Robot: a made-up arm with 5 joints. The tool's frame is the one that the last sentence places. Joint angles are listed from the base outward.
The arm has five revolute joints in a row. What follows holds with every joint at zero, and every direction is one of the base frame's. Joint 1 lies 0.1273 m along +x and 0.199 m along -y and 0.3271 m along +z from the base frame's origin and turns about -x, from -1.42 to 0.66 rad. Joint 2 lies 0.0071 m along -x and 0.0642 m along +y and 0.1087 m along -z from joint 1 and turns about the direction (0.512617, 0.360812, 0.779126), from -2.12 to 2.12 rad. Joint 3 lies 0.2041 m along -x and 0.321 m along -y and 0.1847 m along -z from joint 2 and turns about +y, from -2.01 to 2.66 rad. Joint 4 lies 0.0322 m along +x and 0.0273 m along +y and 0.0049 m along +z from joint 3 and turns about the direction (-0.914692, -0.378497, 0.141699), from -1.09 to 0.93 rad. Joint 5 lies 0.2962 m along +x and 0.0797 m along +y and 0.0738 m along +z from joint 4 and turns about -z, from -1.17 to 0.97 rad. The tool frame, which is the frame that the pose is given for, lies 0.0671 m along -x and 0.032 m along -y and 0.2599 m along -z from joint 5; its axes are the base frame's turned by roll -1.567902, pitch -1.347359 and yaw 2.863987 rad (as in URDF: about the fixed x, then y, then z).
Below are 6 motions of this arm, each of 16 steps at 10 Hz.
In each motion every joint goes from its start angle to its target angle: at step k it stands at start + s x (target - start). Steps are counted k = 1, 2, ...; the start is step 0. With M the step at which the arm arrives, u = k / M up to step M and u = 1 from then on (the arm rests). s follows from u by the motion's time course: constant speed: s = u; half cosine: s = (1 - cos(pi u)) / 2; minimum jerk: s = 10 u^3 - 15 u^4 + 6 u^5.
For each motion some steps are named. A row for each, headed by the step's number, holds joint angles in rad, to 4 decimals.
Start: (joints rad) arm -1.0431 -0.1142 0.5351 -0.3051 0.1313
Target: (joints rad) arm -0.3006 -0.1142 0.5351 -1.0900 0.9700
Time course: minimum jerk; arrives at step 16
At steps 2, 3, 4, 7, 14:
2: -1.0312 -0.1142 0.5351 -0.3177 0.1448
3: -1.0069 -0.1142 0.5351 -0.3434 0.1722
4: -0.9662 -0.1142 0.5351 -0.3863 0.2181
7: -0.7580 -0.1142 0.5351 -0.6065 0.4534
14: -0.3125 -0.1142 0.5351 -1.0774 0.9565

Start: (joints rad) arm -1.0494 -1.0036 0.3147 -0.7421 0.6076
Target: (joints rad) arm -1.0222 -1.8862 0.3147 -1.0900 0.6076
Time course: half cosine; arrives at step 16
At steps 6, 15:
6: -1.0410 -1.2760 0.3147 -0.8495 0.6076
15: -1.0225 -1.8777 0.3147 -1.0867 0.6076

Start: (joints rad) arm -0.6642 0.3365 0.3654 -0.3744 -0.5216
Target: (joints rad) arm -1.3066 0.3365 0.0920 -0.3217 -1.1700
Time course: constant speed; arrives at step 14
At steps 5, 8, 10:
5: -0.8936 0.3365 0.2678 -0.3556 -0.7532
8: -1.0313 0.3365 0.2092 -0.3443 -0.8921
10: -1.1231 0.3365 0.1701 -0.3368 -0.9847

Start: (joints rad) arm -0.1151 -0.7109 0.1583 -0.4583 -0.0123
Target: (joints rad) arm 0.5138 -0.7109 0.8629 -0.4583 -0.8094
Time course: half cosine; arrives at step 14
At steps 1, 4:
1: -0.1072 -0.7109 0.1671 -0.4583 -0.0223
4: 0.0033 -0.7109 0.2909 -0.4583 -0.1624

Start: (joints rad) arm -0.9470 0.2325 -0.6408 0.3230 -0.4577
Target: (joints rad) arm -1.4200 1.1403 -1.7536 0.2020 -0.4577
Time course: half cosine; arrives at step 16
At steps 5, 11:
5: -1.0521 0.4342 -0.8881 0.2961 -0.4577
11: -1.3149 0.9386 -1.5063 0.2289 -0.4577

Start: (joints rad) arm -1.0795 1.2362 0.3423 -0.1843 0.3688
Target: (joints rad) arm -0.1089 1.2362 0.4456 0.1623 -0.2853
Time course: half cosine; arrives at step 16
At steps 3, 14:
3: -0.9977 1.2362 0.3510 -0.1551 0.3137
14: -0.1458 1.2362 0.4417 0.1491 -0.2604

